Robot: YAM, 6 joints.
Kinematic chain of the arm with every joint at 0, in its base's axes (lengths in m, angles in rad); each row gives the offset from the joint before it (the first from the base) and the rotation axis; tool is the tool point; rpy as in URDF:
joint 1: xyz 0 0 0.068 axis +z
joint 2: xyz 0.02 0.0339 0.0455 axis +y
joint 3: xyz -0.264 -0.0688 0 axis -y
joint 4: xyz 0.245 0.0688 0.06 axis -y
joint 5: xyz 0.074 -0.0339 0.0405 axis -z
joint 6: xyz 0.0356 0 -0.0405 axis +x
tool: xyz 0 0 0 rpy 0 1.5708 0
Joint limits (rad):
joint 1: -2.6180..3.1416
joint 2: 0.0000..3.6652
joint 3: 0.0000..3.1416
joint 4: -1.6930..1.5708
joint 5: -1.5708..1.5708
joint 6: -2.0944..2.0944
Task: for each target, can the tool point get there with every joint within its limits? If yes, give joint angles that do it. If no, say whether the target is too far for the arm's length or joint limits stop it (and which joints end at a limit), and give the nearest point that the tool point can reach.
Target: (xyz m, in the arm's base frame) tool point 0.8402 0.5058 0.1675
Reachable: no: too far | nearest point 0.5525 0.3326 0.1486 | short by 0.336 m
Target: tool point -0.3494 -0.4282 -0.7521
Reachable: no: too far | nearest point -0.2448 -0.3000 -0.3528 | short by 0.432 m
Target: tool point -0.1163 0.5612 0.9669
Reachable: no: too far | nearest point -0.0731 0.3529 0.6387 | short by 0.391 m
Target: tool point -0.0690 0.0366 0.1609
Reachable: yes | joints 2.1974 1.0049 0.3485 -1.4034 -1.3102 1.5109
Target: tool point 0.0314 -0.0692 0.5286
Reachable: yes | joints 1.9157 0.4751 1.0816 1.2251 0.1748 0.4359
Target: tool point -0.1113 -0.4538 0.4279
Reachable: yes | joints -1.7862 1.9464 1.8171 0.5187 0.3363 0.0140
